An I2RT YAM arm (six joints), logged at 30 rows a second.
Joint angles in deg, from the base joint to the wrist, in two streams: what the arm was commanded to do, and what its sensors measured. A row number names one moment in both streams.
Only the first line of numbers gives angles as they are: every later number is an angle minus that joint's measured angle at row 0.
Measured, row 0: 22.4 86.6 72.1 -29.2 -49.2 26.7
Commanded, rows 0 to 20: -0.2 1.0 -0.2 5.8 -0.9 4.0; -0.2 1.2 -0.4 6.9 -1.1 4.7; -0.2 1.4 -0.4 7.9 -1.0 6.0; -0.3 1.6 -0.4 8.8 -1.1 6.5; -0.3 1.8 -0.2 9.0 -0.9 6.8; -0.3 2.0 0.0 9.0 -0.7 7.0; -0.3 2.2 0.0 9.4 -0.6 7.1; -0.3 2.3 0.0 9.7 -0.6 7.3; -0.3 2.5 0.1 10.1 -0.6 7.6; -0.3 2.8 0.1 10.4 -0.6 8.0; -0.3 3.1 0.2 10.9 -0.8 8.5; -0.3 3.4 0.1 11.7 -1.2 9.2; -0.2 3.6 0.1 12.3 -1.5 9.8; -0.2 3.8 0.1 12.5 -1.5 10.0; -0.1 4.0 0.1 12.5 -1.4 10.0; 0.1 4.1 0.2 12.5 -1.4 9.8; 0.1 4.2 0.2 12.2 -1.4 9.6; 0.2 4.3 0.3 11.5 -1.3 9.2; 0.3 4.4 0.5 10.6 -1.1 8.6; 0.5 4.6 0.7 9.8 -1.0 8.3; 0.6 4.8 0.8 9.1 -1.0 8.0
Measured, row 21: 0.0 4.2 -0.2 10.7 -0.8 9.1
